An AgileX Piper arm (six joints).
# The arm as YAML. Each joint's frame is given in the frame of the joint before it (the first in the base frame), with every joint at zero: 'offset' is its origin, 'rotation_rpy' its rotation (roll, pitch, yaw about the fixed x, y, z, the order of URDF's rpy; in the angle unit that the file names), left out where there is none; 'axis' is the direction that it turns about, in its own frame. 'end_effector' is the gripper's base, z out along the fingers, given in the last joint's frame.
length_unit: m
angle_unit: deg
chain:
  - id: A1
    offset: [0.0, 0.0, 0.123]
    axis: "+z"
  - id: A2
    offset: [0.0, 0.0, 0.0]
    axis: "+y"
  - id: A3
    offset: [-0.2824, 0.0, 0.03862]
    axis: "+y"
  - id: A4
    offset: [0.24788, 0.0, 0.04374]
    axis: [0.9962, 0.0, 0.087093]
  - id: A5
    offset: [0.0, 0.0, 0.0]
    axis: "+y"
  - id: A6
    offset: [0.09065, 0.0, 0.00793]
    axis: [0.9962, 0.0, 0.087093]
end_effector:
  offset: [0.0, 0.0, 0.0]
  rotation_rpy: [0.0, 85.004, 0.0]
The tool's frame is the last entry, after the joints.
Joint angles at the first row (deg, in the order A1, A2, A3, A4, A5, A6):
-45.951 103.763 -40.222 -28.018 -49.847 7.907
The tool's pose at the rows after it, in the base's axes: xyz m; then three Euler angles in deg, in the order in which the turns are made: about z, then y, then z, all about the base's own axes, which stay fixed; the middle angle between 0 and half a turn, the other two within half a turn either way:
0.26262 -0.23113 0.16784 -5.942 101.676 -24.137
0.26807 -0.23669 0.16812 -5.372 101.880 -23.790
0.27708 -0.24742 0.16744 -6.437 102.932 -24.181
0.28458 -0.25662 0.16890 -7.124 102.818 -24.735
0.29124 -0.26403 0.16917 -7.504 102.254 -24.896
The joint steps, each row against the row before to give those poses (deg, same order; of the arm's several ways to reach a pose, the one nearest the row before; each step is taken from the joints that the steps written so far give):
-1.089 1.546 -2.864 -2.407 1.031 2.407
-0.057 1.031 -2.005 -1.031 0.917 1.546
-0.001 1.834 -3.553 -0.803 2.578 0.230
0.001 1.433 -2.980 -0.056 1.376 0.057
-0.001 1.489 -2.463 -0.060 0.343 0.058

